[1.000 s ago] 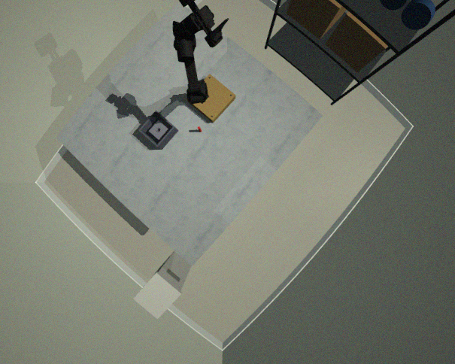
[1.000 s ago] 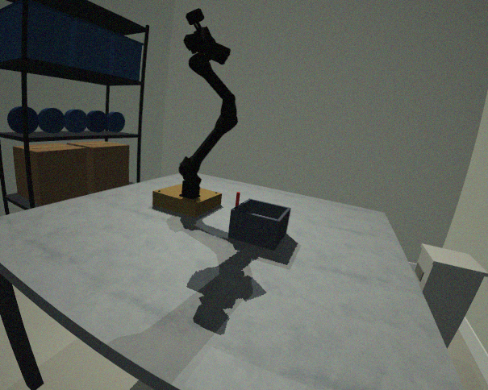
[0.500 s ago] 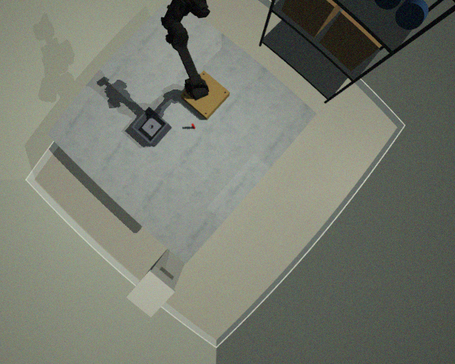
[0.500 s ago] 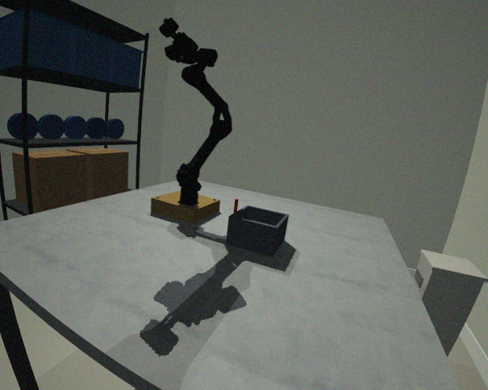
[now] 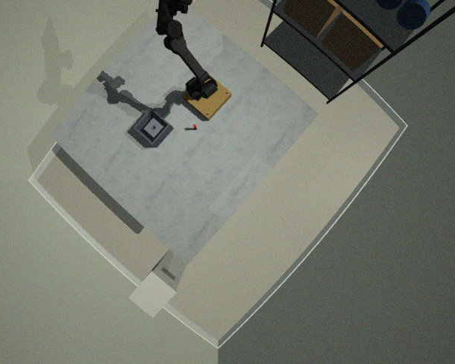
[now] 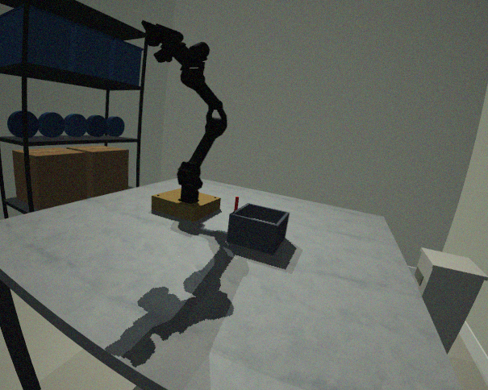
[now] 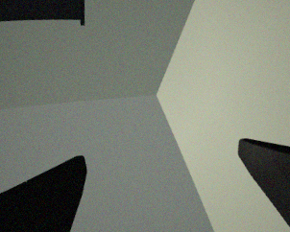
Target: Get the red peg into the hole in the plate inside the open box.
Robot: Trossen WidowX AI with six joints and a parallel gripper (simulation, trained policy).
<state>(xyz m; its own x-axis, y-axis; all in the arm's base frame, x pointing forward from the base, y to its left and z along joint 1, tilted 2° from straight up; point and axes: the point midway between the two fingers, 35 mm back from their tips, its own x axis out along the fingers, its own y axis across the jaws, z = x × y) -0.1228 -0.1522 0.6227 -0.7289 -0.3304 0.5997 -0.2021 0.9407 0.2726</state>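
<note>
Now: gripper tip 30 cm short of the red peg, 27 cm to the right of it and 67 cm above it. Round my gripper tip: light plate 46 cm ahead, 8 cm to the left, 66 cm below; dark box 46 cm ahead, 8 cm to the left, 68 cm below.
</note>
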